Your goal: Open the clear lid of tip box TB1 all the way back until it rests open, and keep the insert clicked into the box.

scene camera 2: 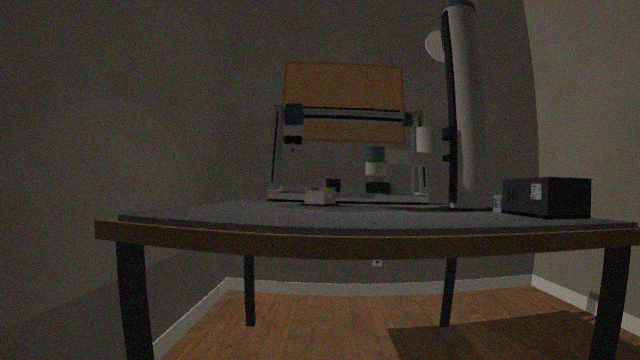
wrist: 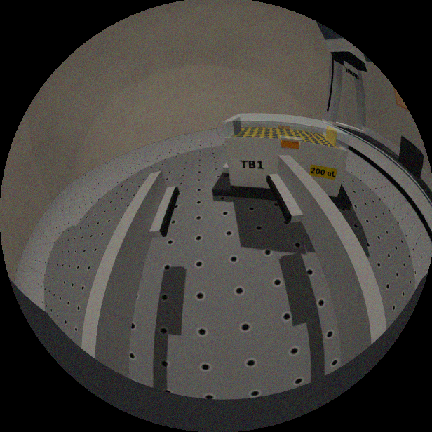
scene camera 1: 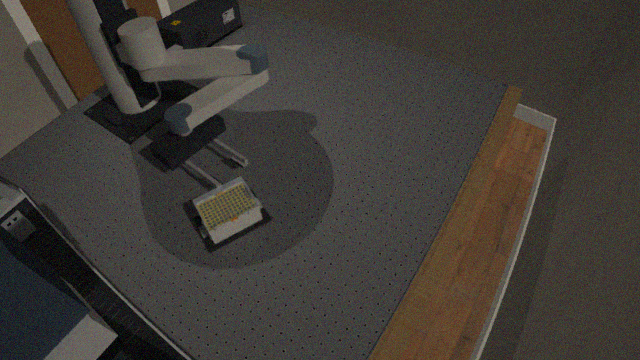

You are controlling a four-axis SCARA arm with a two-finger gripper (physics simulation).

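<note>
A clear lid (scene camera 1: 232,199) is visible to me, and I find the lid (wrist: 286,127) in the wrist view as well. As for my gripper (scene camera 1: 232,173), I can see it too, and the wrist view also has the gripper (wrist: 220,172).
</note>
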